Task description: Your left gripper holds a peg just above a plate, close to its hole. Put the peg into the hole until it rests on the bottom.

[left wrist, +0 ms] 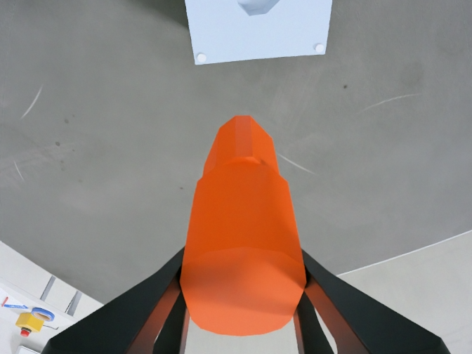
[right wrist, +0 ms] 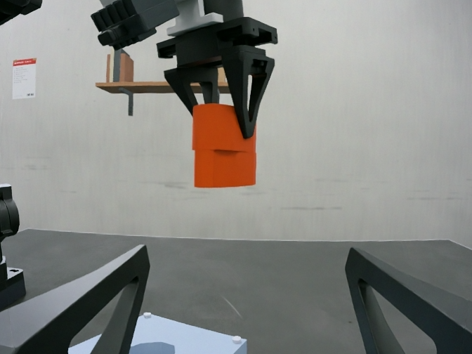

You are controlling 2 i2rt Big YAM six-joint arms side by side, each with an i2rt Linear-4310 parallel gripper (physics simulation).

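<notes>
An orange peg (left wrist: 242,210) (right wrist: 225,167) with a flat-sided, stepped lower end is held nearly upright, high above the floor. My left gripper (left wrist: 241,253) (right wrist: 227,138) is shut on it at its upper part. The light blue plate (left wrist: 260,42) (right wrist: 202,337), a block with white studs at its corners, is cut off by the top edge in the left wrist view and by the bottom edge in the right wrist view. Part of its hole (left wrist: 257,6) (right wrist: 154,348) shows. The peg is apart from the plate. My right gripper (right wrist: 248,257) is open and empty.
In the right wrist view, a black arm base (right wrist: 12,287) stands at the left, and a wall shelf (right wrist: 145,87) with books is behind the left gripper. In the left wrist view, a yellow box (left wrist: 31,322) with a red button and blue tape (left wrist: 43,314) lie at the lower left.
</notes>
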